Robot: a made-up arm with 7 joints. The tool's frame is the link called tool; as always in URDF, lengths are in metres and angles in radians. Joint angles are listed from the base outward. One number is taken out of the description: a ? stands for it. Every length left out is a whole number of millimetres.
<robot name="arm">
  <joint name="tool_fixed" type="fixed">
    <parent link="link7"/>
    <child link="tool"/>
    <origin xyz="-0.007 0.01 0" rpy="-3.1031 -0.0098 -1.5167"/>
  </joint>
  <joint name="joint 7" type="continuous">
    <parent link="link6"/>
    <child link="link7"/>
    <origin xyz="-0.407 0.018 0" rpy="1.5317 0.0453 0.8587"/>
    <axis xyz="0 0 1"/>
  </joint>
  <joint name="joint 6" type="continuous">
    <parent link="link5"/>
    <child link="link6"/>
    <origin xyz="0.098 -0.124 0" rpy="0.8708 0.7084 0.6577"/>
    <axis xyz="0 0 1"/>
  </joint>
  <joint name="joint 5" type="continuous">
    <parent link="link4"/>
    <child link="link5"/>
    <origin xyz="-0.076 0.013 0" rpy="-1.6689 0.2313 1.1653"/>
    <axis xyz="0 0 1"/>
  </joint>
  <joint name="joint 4" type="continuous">
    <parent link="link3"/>
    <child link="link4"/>
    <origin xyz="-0.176 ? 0" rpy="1.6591 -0.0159 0.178"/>
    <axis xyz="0 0 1"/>
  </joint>
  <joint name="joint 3" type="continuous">
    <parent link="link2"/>
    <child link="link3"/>
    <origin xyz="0.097 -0.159 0" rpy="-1.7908 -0.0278 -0.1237"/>
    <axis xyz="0 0 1"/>
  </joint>
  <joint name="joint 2" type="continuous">
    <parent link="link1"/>
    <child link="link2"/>
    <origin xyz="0.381 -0.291 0" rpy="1.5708 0 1.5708"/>
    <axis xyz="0 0 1"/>
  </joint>
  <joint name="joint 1" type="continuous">
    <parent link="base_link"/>
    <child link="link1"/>
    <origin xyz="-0.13 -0.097 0.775" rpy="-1.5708 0 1.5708"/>
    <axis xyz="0 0 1"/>
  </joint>
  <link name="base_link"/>
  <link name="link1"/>
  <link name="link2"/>
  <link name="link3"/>
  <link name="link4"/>
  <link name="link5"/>
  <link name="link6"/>
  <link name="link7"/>
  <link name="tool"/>
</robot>
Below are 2 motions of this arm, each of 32 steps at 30 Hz.
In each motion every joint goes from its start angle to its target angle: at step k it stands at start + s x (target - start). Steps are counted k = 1, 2, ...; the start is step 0. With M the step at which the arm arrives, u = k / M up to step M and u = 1 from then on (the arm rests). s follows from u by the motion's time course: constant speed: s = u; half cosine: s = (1 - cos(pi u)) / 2; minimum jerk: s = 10 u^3 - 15 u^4 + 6 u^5.
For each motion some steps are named. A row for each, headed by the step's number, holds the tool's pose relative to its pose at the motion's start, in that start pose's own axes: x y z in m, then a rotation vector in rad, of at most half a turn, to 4 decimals.
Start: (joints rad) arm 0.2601 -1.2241 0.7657 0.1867 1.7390 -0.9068 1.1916
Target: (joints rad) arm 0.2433 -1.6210 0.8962 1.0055 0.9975 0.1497 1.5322
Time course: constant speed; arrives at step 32
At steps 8, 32:
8: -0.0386 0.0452 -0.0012 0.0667 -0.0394 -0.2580
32: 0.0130 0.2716 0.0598 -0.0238 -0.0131 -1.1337

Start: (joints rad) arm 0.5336 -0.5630 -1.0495 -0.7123 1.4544 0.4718 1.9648
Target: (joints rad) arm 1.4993 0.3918 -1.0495 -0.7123 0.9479 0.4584 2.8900
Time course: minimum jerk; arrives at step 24
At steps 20, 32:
20: -0.1145 -0.0138 0.2135 -0.8556 -0.6922 -0.2129
32: -0.1231 -0.0207 0.2110 -0.8550 -0.7531 -0.2198

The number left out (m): 0.151
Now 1 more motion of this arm.
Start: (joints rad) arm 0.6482 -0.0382 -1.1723 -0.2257 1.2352 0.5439 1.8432
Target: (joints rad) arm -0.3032 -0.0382 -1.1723 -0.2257 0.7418 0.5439 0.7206
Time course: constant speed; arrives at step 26
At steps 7, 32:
7: 0.0633 0.0654 0.0829 0.0606 0.2087 0.0350
32: 0.4088 0.0771 0.2303 0.5424 0.7066 0.1764

